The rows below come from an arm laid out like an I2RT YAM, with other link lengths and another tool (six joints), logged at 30 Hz.
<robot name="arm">
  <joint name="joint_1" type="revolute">
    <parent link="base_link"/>
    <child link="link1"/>
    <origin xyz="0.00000 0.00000 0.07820"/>
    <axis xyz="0 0 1"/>
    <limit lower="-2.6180" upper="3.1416"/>
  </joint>
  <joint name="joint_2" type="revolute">
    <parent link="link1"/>
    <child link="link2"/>
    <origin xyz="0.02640 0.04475 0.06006" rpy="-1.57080 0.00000 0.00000"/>
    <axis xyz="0 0 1"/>
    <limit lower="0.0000" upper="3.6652"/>
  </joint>
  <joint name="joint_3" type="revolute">
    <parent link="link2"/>
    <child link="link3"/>
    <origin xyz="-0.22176 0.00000 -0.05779" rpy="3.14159 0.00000 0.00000"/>
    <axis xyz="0 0 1"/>
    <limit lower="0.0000" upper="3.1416"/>
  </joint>
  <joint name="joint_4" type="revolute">
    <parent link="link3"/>
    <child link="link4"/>
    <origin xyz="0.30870 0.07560 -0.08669"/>
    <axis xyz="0 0 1"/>
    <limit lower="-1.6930" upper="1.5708"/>
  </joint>
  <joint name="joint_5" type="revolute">
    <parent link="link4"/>
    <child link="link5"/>
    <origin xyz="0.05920 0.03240 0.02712" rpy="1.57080 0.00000 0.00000"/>
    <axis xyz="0 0 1"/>
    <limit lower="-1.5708" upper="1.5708"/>
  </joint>
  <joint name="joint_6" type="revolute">
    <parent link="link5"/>
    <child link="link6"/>
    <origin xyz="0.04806 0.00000 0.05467" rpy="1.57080 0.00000 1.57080"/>
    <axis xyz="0 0 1"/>
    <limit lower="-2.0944" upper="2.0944"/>
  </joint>
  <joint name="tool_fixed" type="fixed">
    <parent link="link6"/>
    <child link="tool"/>
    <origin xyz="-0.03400 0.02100 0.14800" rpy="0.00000 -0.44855 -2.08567"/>
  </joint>
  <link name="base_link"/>
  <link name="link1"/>
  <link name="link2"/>
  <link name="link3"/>
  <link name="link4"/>
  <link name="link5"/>
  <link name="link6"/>
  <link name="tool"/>
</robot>
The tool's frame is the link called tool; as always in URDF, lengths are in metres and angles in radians.
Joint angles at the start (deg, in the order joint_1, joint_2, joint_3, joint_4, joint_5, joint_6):
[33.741, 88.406, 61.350, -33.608, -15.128, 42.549]
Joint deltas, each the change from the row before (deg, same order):
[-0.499, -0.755, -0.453, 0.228, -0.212, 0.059]
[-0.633, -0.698, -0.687, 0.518, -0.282, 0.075]
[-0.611, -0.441, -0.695, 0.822, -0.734, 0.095]
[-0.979, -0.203, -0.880, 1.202, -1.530, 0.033]
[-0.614, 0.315, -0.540, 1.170, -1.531, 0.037]
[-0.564, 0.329, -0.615, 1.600, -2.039, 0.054]
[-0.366, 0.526, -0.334, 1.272, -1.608, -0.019]
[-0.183, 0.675, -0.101, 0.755, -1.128, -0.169]
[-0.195, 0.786, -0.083, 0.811, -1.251, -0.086]
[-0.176, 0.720, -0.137, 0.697, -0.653, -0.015]
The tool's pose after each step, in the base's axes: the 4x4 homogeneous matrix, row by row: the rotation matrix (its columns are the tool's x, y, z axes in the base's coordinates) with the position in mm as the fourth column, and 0 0 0 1 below. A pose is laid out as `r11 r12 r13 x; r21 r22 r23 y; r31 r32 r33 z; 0 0 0 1`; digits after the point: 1 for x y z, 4 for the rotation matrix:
0.8783 0.4577 -0.1379 287.2; 0.4772 -0.8230 0.3080 351.1; 0.0275 -0.3364 -0.9413 74.8; 0 0 0 1
0.8828 0.4514 -0.1304 289.9; 0.4684 -0.8244 0.3177 348.2; 0.0359 -0.3415 -0.9392 76.1; 0 0 0 1
0.8853 0.4474 -0.1270 292.0; 0.4630 -0.8216 0.3325 346.8; 0.0444 -0.3532 -0.9345 76.7; 0 0 0 1
0.8872 0.4428 -0.1299 294.5; 0.4585 -0.8144 0.3557 345.2; 0.0517 -0.3751 -0.9255 76.2; 0 0 0 1
0.8863 0.4422 -0.1375 295.7; 0.4598 -0.8045 0.3761 345.9; 0.0557 -0.3966 -0.9163 74.6; 0 0 0 1
0.8828 0.4465 -0.1460 296.3; 0.4652 -0.7876 0.4041 348.3; 0.0654 -0.4246 -0.9030 74.0; 0 0 0 1
0.8789 0.4513 -0.1545 296.6; 0.4715 -0.7731 0.4243 350.7; 0.0720 -0.4457 -0.8923 72.9; 0 0 0 1
0.8748 0.4557 -0.1646 296.1; 0.4791 -0.7626 0.4347 352.6; 0.0726 -0.4591 -0.8854 70.7; 0 0 0 1
0.8708 0.4588 -0.1767 295.5; 0.4863 -0.7511 0.4465 354.6; 0.0722 -0.4747 -0.8772 68.2; 0 0 0 1
0.8697 0.4580 -0.1842 295.7; 0.4887 -0.7462 0.4520 355.3; 0.0695 -0.4831 -0.8728 64.6; 0 0 0 1

